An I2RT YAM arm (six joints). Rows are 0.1 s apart.
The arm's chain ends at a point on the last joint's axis. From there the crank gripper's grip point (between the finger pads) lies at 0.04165 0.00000 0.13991 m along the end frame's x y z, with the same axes.
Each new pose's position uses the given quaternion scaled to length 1; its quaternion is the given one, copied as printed.
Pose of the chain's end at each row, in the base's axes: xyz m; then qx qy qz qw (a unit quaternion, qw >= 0):
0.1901 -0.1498 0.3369 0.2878 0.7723 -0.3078 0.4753
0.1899 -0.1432 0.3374 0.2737 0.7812 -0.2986 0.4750
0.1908 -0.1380 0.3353 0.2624 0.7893 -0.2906 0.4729
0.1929 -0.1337 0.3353 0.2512 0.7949 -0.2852 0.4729
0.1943 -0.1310 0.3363 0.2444 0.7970 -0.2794 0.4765
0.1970 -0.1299 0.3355 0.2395 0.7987 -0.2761 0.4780
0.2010 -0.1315 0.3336 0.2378 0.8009 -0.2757 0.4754
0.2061 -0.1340 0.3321 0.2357 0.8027 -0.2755 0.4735
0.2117 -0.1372 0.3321 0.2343 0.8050 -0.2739 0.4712
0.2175 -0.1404 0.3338 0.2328 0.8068 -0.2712 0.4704
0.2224 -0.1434 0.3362 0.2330 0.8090 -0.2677 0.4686
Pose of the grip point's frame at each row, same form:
0.2521 -0.2483 0.2488 0.2878 0.7723 -0.3078 0.4753
0.2543 -0.2389 0.2479 0.2737 0.7812 -0.2986 0.4750
0.2566 -0.2311 0.2442 0.2624 0.7893 -0.2906 0.4729
0.2603 -0.2250 0.2434 0.2512 0.7949 -0.2852 0.4729
0.2637 -0.2208 0.2444 0.2444 0.7970 -0.2794 0.4765
0.2675 -0.2187 0.2435 0.2395 0.7987 -0.2761 0.4780
0.2711 -0.2200 0.2410 0.2378 0.8009 -0.2757 0.4754
0.2759 -0.2222 0.2391 0.2357 0.8027 -0.2755 0.4735
0.2813 -0.2248 0.2384 0.2343 0.8050 -0.2739 0.4712
0.2873 -0.2273 0.2395 0.2328 0.8068 -0.2712 0.4704
0.2922 -0.2293 0.2410 0.2330 0.8090 -0.2677 0.4686

